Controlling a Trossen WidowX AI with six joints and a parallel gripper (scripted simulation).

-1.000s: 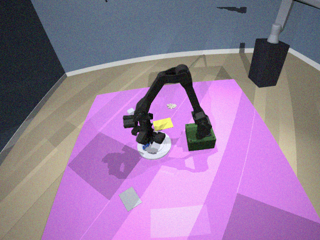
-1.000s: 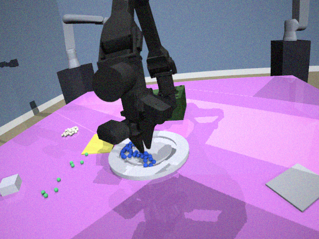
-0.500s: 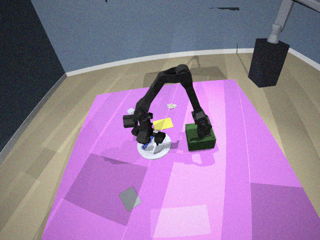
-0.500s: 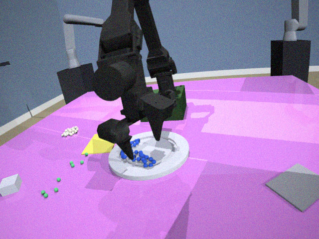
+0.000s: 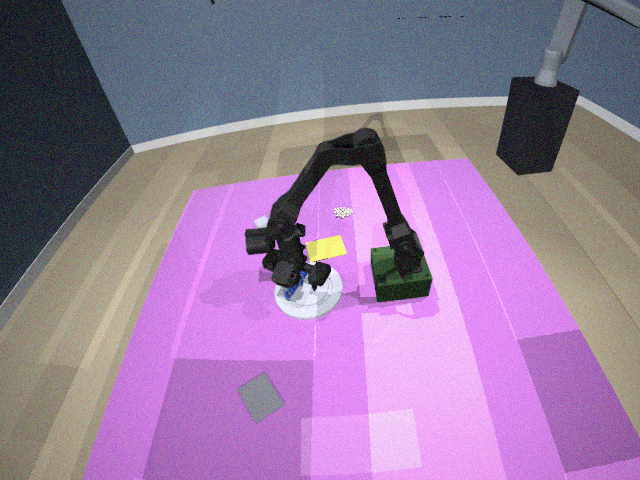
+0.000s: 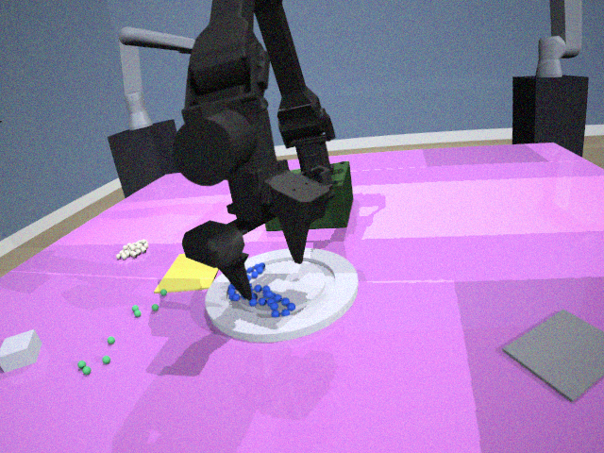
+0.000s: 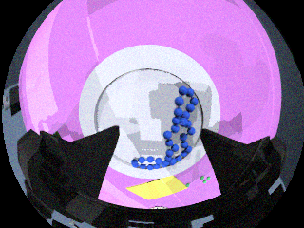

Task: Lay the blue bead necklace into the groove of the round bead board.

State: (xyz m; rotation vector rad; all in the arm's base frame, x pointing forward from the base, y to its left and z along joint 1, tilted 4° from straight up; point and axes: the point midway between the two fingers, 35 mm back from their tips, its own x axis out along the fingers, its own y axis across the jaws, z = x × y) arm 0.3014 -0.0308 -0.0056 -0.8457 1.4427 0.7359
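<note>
The round white bead board is 20 mm behind my gripper tip and 20 mm below it. Round my gripper tip: yellow sheet: 90 mm behind, 160 mm to the right, 30 mm below; then grey tile: 120 mm ahead, 310 mm to the left, 30 mm below; then cube: 130 mm ahead, 330 mm to the right, 20 mm below.
</note>
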